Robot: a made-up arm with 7 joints. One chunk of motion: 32 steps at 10 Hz.
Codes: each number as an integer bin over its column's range. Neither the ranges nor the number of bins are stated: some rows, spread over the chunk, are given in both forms.
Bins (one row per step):
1: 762 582 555 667 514 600 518
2: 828 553 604 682 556 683 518
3: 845 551 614 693 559 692 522
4: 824 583 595 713 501 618 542
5: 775 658 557 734 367 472 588
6: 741 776 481 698 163 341 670
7: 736 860 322 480 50 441 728
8: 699 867 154 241 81 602 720
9: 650 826 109 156 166 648 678
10: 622 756 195 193 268 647 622
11: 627 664 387 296 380 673 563
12: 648 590 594 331 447 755 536
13: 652 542 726 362 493 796 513
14: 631 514 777 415 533 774 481
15: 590 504 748 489 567 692 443
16: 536 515 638 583 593 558 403
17: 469 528 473 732 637 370 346
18: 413 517 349 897 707 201 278
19: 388 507 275 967 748 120 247
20: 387 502 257 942 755 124 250
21: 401 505 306 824 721 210 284
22: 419 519 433 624 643 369 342
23: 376 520 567 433 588 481 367
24: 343 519 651 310 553 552 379
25: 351 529 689 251 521 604 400
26: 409 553 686 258 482 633 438
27: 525 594 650 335 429 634 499
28: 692 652 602 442 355 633 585
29: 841 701 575 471 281 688 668
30: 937 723 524 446 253 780 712
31: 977 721 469 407 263 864 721
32: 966 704 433 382 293 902 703
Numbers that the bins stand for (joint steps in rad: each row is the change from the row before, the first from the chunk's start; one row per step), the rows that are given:
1: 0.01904 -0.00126 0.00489 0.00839 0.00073 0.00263 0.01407
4: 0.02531 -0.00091 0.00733 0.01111 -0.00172 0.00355 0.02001
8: 0.01267 0.09802 -0.01960 -0.01677 -0.08076 0.00273 0.06402
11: 0.00539 0.02730 -0.00537 -0.01352 -0.02449 0.00636 0.02520
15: 0.00165 -0.02843 0.01667 -0.00212 0.01070 0.00733 -0.00447
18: -0.01625 -0.02390 -0.00769 0.02198 0.03705 -0.01774 -0.04527
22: -0.01564 -0.02321 -0.00256 0.00585 0.02501 -0.00916 -0.02944
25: -0.02251 -0.01972 0.01307 -0.01618 0.00205 0.00283 -0.01510
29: 0.02703 0.04019 0.00611 -0.00318 -0.04312 0.00712 0.05116
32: 0.03966 0.04124 -0.00256 -0.00844 -0.04086 0.01805 0.05981
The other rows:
2: 0.02571 -0.01136 0.00788 0.00928 0.00863 0.00687 0.01407
3: 0.02743 -0.01206 0.00849 0.00993 0.00920 0.00733 0.01506
5: 0.02035 0.02521 0.00501 0.01235 -0.02693 -0.00390 0.03138
6: 0.01692 0.06632 0.00037 0.01022 -0.06533 -0.01059 0.05166
7: 0.01641 0.09558 -0.00934 -0.00265 -0.08659 -0.00549 0.06600
9: 0.00772 0.08374 -0.02234 -0.02179 -0.06476 0.00508 0.05363
10: 0.00488 0.05935 -0.01709 -0.01960 -0.04557 0.00503 0.03979
12: 0.00751 0.00153 0.00727 -0.01145 -0.01188 0.01054 0.01852
13: 0.00792 -0.01520 0.01533 -0.00962 -0.00322 0.01264 0.01284
14: 0.00579 -0.02495 0.01844 -0.00649 0.00430 0.01151 0.00493
16: -0.00381 -0.02460 0.00996 0.00343 0.01560 0.00049 -0.01436
17: -0.01058 -0.02007 -0.00012 0.01223 0.02388 -0.00911 -0.02845
19: -0.01877 -0.02739 -0.01221 0.02611 0.04476 -0.02187 -0.05293
20: -0.01887 -0.02913 -0.01331 0.02463 0.04608 -0.02167 -0.05219
21: -0.01746 -0.02808 -0.01032 0.01766 0.03968 -0.01728 -0.04378
23: -0.01999 -0.02286 0.00562 -0.00543 0.01465 -0.00344 -0.02326
24: -0.02332 -0.02321 0.01075 -0.01269 0.00807 0.00018 -0.02029
26: -0.01665 -0.01136 0.01289 -0.01576 -0.00529 0.00432 -0.00571
27: -0.00492 0.00292 0.01069 -0.01122 -0.01527 0.00437 0.00938
28: 0.01196 0.02312 0.00776 -0.00490 -0.02919 0.00432 0.03064
30: 0.03673 0.04786 0.00300 -0.00466 -0.04839 0.01182 0.06204
31: 0.04078 0.04716 -0.00036 -0.00696 -0.04651 0.01611 0.06427

